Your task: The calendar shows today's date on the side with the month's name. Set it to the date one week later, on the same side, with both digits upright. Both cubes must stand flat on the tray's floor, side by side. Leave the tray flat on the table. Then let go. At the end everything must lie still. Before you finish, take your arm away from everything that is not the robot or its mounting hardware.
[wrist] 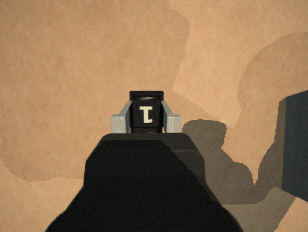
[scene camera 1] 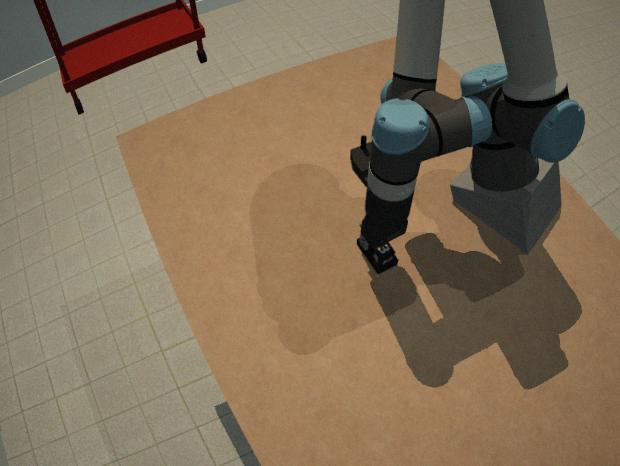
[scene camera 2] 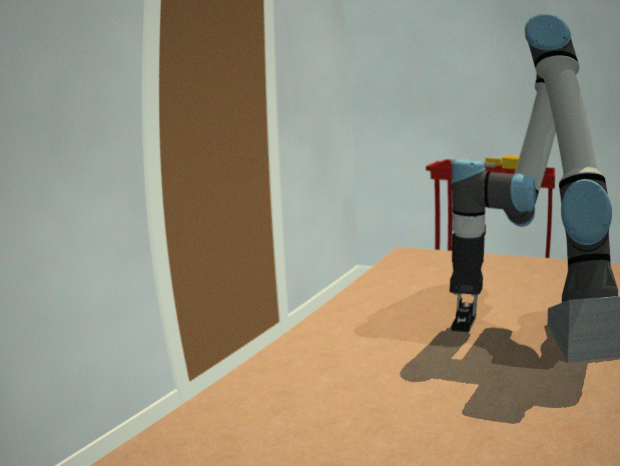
Path:
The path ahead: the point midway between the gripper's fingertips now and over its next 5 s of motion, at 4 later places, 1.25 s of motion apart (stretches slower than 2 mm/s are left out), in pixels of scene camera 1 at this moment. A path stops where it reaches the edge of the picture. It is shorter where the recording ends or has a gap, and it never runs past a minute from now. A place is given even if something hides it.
The gripper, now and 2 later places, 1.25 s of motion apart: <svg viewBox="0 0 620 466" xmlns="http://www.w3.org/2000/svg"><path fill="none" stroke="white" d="M372 241L377 214L379 190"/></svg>

